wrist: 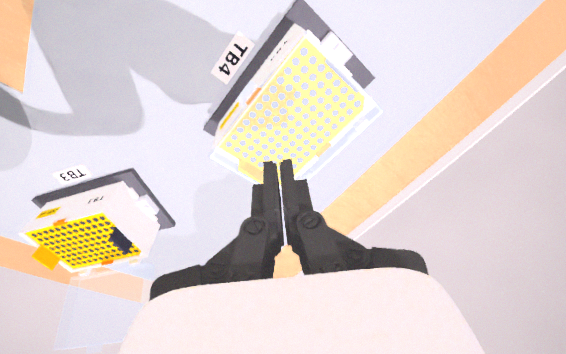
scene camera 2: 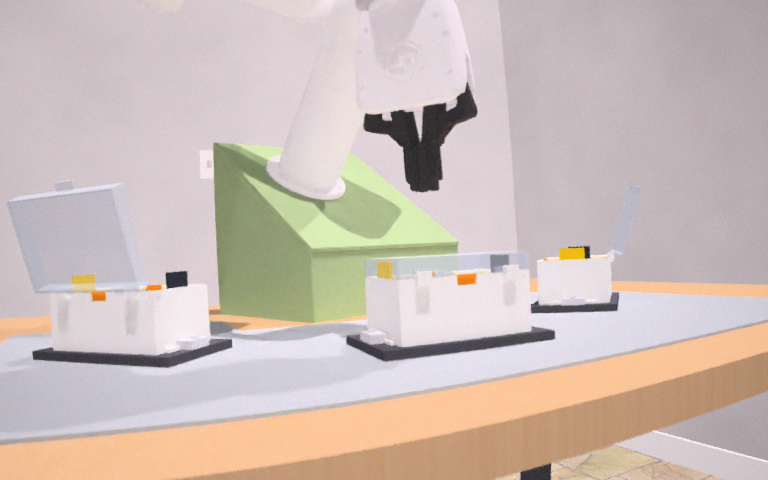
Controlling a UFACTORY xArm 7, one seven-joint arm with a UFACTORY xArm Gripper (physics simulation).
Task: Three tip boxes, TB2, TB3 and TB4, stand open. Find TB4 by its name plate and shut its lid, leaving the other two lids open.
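Places are measured from the arm's base along level axes (x right, y back, z down), in millimetres.
Pixels of known places: gripper, fingertip midpoint: point(wrist: 279, 179) point(scene camera 2: 425, 190); arm's base, link origin: point(scene camera 2: 305, 179).
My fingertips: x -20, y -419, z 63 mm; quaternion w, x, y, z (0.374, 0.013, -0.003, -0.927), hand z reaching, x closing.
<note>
For each thing: its middle in the pictures, then the offset to it from my fingertips. Level surfaces: height alone.
- TB4, body centre: point(scene camera 2: 440, 298) point(wrist: 279, 108) dx -9, dy +0, dz +96 mm
- TB3, body centre: point(scene camera 2: 138, 317) point(wrist: 89, 222) dx +257, dy +90, dz +102 mm
- right box, body centre: point(scene camera 2: 567, 279) dx -257, dy +149, dz +102 mm
- grey mat, surface height: dz +135 mm
TB4 point(scene camera 2: 464, 311) point(wrist: 260, 75) is the middle white box, with its name plate point(wrist: 232, 57) beside it. Its clear lid point(scene camera 2: 447, 262) point(wrist: 369, 117) lies flat over the yellow tip rack, shut. TB3 point(scene camera 2: 104, 325) point(wrist: 107, 197), with its name plate point(wrist: 72, 174), is the left box in the scene view; its lid point(scene camera 2: 82, 240) point(wrist: 105, 310) stands open. The right box point(scene camera 2: 574, 283), by its place TB2, has its lid point(scene camera 2: 626, 217) up; its plate is not readable. My gripper point(scene camera 2: 424, 188) point(wrist: 279, 179) is shut and empty, above TB4 and apart from its lid.
Each box sits on a dark base plate on the grey mat point(scene camera 2: 254, 384) point(wrist: 172, 155). The wooden table edge point(scene camera 2: 339, 427) point(wrist: 425, 150) runs along the front. The green sloped robot stand point(scene camera 2: 266, 271) is behind the boxes. The raised lids at left and right stick up above their boxes.
</note>
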